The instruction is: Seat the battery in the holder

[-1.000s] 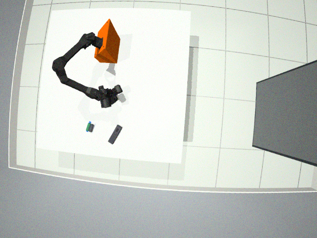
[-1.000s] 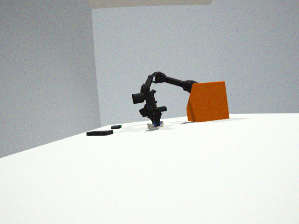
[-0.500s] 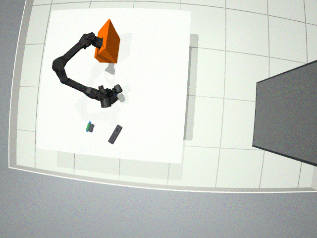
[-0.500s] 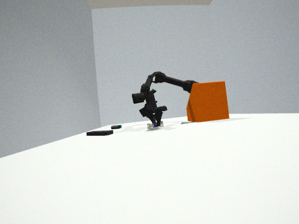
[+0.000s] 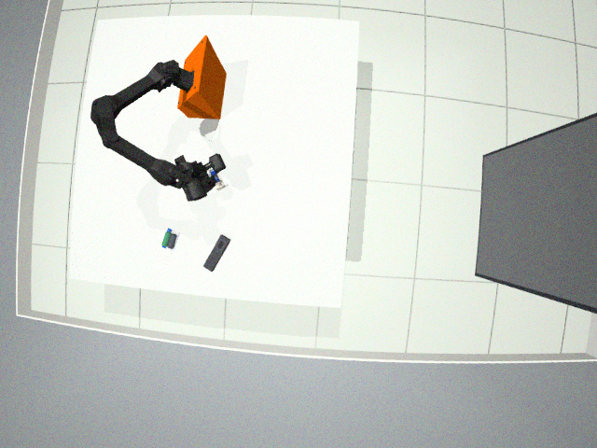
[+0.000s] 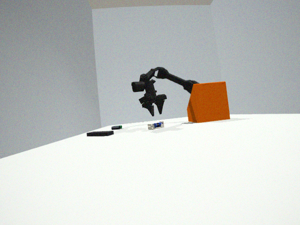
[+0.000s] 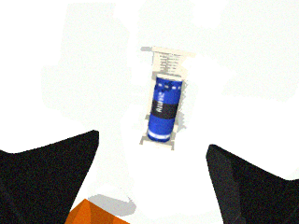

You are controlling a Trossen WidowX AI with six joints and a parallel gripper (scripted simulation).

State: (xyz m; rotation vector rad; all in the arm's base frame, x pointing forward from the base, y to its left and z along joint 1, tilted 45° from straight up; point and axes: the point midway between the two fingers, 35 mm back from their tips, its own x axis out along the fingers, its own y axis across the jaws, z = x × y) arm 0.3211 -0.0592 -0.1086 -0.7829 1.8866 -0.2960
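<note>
My gripper tip is now 60 mm above the battery. The rest, counted from my gripper tip: black bar: 330 mm ahead, 60 mm below, 10 mm to the right.
</note>
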